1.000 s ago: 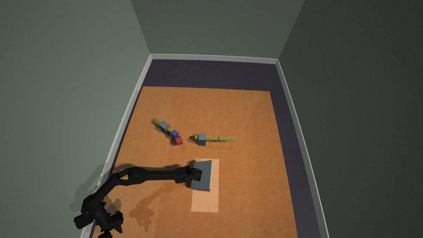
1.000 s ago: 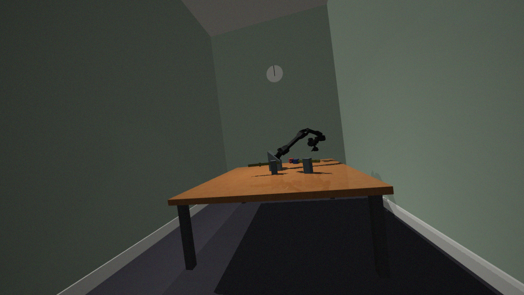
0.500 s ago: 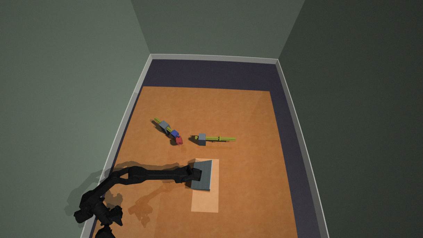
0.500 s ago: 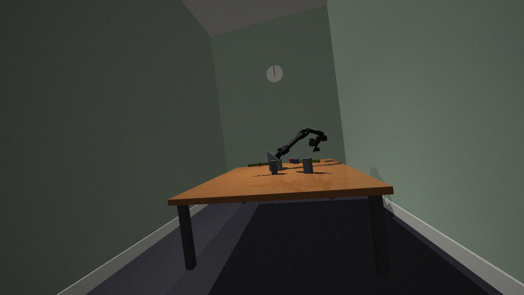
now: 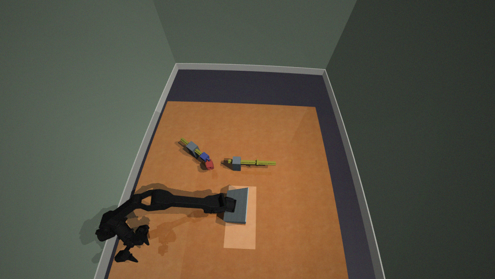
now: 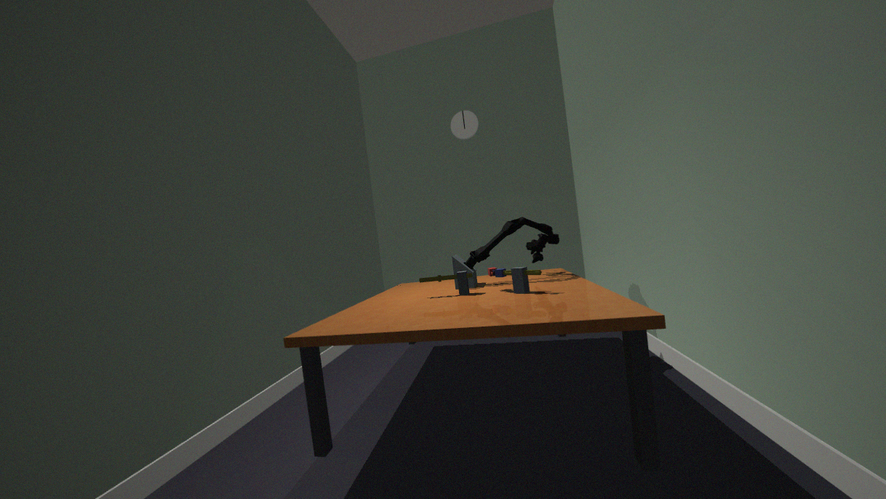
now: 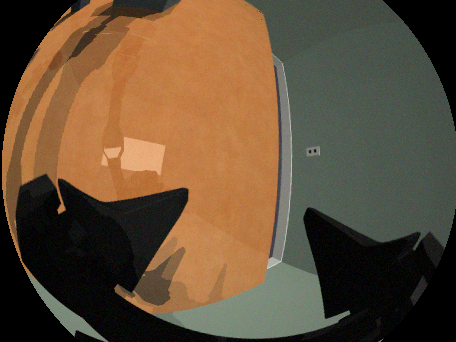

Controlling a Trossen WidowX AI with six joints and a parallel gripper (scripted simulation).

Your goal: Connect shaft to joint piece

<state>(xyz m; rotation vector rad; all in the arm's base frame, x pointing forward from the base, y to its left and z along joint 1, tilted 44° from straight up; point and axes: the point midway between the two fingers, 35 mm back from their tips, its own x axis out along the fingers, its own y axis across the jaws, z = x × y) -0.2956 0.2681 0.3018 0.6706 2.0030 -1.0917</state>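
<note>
Now: gripper tip 530 mm short of the red joint piece, 200 mm to the left of it and 10 mm above it.
</note>
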